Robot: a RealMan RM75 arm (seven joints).
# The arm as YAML. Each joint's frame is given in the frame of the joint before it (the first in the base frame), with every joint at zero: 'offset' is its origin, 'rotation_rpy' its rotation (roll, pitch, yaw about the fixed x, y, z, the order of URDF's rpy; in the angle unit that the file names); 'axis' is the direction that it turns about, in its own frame. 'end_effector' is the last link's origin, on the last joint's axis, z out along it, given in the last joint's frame.
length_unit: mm
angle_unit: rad
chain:
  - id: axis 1
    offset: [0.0, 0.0, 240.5]
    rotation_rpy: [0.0, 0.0, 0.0]
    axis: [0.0, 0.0, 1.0]
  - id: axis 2
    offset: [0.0, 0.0, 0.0]
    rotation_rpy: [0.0, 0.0, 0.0]
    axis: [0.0, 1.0, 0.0]
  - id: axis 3
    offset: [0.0, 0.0, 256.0]
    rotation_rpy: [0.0, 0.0, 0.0]
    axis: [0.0, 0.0, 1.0]
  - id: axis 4
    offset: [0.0, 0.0, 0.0]
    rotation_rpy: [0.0, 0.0, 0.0]
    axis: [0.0, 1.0, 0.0]
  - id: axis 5
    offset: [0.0, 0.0, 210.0]
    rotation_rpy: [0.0, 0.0, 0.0]
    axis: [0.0, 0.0, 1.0]
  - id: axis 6
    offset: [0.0, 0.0, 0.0]
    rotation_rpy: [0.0, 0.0, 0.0]
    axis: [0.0, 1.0, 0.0]
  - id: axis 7
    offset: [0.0, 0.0, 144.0]
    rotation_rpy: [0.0, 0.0, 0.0]
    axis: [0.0, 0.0, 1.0]
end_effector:
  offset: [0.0, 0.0, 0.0]
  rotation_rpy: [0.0, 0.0, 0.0]
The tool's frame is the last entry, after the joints.
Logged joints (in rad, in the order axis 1, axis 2, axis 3, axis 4, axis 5, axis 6, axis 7), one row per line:
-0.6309 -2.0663 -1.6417 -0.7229 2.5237 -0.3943 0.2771
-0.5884 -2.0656 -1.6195 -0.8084 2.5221 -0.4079 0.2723
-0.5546 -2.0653 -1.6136 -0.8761 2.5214 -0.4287 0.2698
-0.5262 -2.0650 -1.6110 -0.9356 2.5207 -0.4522 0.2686
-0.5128 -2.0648 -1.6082 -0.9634 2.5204 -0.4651 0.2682
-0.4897 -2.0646 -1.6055 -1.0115 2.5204 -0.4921 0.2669
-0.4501 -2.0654 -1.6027 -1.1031 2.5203 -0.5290 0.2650
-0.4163 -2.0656 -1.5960 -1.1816 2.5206 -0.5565 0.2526
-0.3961 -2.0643 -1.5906 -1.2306 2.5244 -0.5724 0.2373
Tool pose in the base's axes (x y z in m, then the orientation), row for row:
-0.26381 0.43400 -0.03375 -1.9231 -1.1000 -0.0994
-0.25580 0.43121 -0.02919 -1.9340 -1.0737 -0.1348
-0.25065 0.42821 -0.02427 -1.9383 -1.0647 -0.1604
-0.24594 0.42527 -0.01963 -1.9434 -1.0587 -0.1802
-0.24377 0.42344 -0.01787 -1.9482 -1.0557 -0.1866
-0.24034 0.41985 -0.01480 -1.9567 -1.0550 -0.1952
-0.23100 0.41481 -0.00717 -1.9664 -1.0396 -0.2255
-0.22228 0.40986 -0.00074 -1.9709 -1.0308 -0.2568
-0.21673 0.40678 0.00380 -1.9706 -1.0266 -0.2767
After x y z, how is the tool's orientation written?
As a rotation vector, in radians.
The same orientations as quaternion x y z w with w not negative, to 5 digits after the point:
-0.77627 -0.44402 -0.04012 0.44569
-0.78091 -0.43354 -0.05443 0.44638
-0.78247 -0.42981 -0.06475 0.44588
-0.78404 -0.42712 -0.07270 0.44449
-0.78545 -0.42562 -0.07523 0.44301
-0.78762 -0.42466 -0.07857 0.43948
-0.79085 -0.41811 -0.09069 0.43762
-0.79214 -0.41429 -0.10321 0.43615
-0.79199 -0.41259 -0.11121 0.43607

